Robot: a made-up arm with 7 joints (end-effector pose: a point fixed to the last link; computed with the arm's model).
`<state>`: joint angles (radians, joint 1 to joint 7).
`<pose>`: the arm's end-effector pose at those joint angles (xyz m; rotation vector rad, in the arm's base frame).
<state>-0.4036 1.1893 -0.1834 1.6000 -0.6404 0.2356 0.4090</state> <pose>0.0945 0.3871 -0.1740 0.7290 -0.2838 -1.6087</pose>
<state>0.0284 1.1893 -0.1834 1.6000 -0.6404 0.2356 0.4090</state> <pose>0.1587 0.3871 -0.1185 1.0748 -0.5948 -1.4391</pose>
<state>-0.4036 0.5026 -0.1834 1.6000 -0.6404 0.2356 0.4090</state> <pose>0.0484 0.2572 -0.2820 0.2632 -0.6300 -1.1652</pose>
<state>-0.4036 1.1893 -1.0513 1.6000 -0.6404 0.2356 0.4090</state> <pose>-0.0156 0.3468 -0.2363 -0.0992 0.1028 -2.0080</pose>
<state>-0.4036 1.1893 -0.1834 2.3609 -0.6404 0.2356 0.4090</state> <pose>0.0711 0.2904 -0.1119 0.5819 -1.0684 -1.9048</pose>
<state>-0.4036 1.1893 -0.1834 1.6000 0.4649 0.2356 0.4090</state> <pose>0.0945 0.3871 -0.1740 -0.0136 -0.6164 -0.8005</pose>
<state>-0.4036 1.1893 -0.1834 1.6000 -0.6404 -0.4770 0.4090</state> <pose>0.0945 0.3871 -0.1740 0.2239 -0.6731 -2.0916</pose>
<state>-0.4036 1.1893 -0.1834 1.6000 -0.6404 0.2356 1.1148</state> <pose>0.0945 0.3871 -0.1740 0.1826 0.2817 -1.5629</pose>
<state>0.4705 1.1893 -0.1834 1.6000 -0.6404 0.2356 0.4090</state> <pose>0.1941 0.3871 -0.0392 1.4052 -0.9060 -1.2036</pose>
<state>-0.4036 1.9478 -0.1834 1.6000 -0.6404 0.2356 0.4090</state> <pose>0.1696 0.4088 0.0019 1.2573 0.1991 -2.0118</pose>
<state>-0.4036 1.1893 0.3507 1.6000 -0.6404 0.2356 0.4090</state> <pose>0.1184 0.4180 -0.1004 1.1789 -0.4977 -1.2551</pose>
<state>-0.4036 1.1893 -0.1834 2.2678 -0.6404 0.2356 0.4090</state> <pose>0.0779 0.2997 -0.1210 0.6053 -0.9692 -1.8765</pose>
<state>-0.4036 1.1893 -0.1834 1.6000 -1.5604 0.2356 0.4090</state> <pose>0.0945 0.3871 -0.1740 1.3977 0.1341 -2.1785</pose>
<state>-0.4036 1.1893 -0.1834 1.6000 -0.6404 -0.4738 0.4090</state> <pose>0.0945 0.3871 -0.1740 0.2265 -0.6713 -2.0896</pose>
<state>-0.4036 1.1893 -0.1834 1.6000 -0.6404 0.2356 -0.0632</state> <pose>0.0945 0.3871 -0.1740 1.0852 -0.6775 -1.5559</pose>
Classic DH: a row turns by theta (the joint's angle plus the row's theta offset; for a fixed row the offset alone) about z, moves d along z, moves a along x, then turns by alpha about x. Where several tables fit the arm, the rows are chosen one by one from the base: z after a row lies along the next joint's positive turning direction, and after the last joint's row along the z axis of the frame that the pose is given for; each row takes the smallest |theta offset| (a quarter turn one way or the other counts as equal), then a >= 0, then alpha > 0; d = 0 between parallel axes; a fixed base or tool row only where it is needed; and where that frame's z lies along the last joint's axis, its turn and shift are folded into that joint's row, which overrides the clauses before.
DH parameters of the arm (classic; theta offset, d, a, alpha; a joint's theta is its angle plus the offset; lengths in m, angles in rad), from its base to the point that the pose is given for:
base (fixed): 0 0 0 1.5708
joint 1: 1.5708 -0.158 0 1.5708
joint 2: 1.5708 0 0 1.5708
joint 3: 1.5708 -0.263 0 1.5708
joint 4: 0 0 0 -1.5708
joint 5: 0 -0.158 0 -1.5708
joint 6: -1.5708 0 0 1.5708
joint 7: 1.5708 0 0 1.5708
tool (fixed): -1.5708 0 0 0

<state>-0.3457 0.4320 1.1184 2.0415 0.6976 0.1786 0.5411</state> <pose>0.0170 0.3531 -0.1345 0.2777 -1.9520 -0.0438</pose>
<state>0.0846 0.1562 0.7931 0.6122 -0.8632 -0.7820 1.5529</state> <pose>0.0954 0.2829 -0.3707 -0.7671 -0.6747 -1.1179</pose>
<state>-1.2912 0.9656 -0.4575 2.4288 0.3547 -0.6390 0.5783</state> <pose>-0.0889 0.2500 -0.1220 -1.4640 -1.2076 -0.6070</pose>
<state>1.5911 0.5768 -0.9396 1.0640 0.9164 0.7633 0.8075</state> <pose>0.3438 0.2498 0.0885 -0.5846 -1.1688 -0.9112</pose>
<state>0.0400 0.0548 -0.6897 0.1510 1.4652 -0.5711 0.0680</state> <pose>0.0351 0.1659 -0.4183 0.0616 -0.6998 0.7580</pose>
